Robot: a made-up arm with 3 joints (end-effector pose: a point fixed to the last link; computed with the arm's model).
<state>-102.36 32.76 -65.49</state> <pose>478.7 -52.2 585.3 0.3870 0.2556 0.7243 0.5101</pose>
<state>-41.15 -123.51 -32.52</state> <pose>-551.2 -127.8 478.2 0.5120 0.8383 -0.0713 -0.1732</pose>
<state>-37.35 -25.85 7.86</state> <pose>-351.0 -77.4 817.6 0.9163 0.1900 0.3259 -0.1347</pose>
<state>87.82 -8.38 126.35</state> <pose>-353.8 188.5 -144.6 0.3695 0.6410 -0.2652 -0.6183</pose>
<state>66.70 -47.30 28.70</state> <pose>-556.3 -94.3 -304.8 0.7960 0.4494 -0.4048 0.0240</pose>
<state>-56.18 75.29 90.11</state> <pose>-349.1 268.8 501.3 0.6970 -0.6445 -0.1180 -0.2913</pose>
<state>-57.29 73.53 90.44</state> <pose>-334.8 274.7 511.5 0.6989 -0.6426 -0.1023 -0.2969</pose>
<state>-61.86 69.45 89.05</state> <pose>-290.2 287.1 552.1 0.7079 -0.6446 -0.0415 -0.2856</pose>
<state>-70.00 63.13 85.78</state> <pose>-204.1 302.5 613.8 0.7157 -0.6468 0.0662 -0.2550</pose>
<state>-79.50 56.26 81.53</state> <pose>-90.0 313.5 665.4 0.7104 -0.6428 0.1904 -0.2144</pose>
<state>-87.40 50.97 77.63</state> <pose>12.1 317.2 689.7 0.6948 -0.6333 0.2910 -0.1774</pose>
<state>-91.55 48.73 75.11</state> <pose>65.6 316.7 696.5 0.6839 -0.6260 0.3421 -0.1529</pose>
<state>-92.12 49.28 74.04</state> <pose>69.1 315.2 699.9 0.6843 -0.6251 0.3484 -0.1401</pose>
